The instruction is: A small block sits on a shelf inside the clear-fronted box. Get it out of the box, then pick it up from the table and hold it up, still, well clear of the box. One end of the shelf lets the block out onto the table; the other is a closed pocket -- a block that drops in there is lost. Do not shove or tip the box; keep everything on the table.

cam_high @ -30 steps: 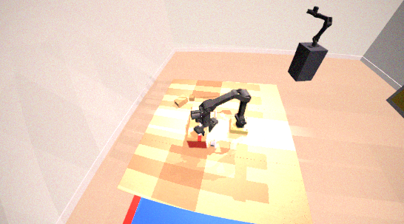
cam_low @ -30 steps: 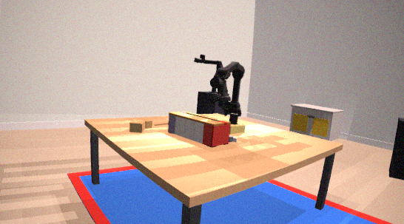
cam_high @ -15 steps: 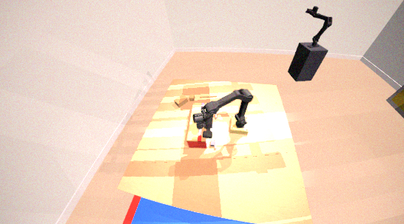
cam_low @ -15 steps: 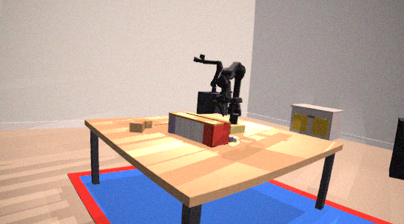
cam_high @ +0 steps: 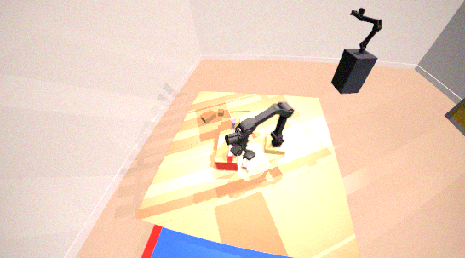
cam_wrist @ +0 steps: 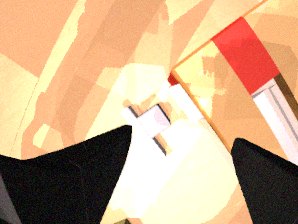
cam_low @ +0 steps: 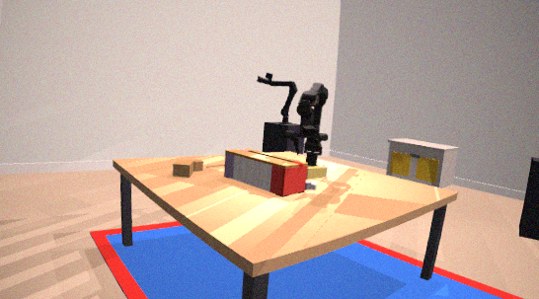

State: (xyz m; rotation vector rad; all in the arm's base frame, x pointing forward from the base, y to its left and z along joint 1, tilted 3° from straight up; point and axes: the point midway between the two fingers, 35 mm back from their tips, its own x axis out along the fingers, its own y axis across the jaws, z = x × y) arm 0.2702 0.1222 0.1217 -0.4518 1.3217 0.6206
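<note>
The grey piece lies 3 cm behind my gripper tip and 14 cm below it. The rest, counted from my gripper tip: long box (4 cm ahead, 16 cm to the right, 9 cm below).
</note>
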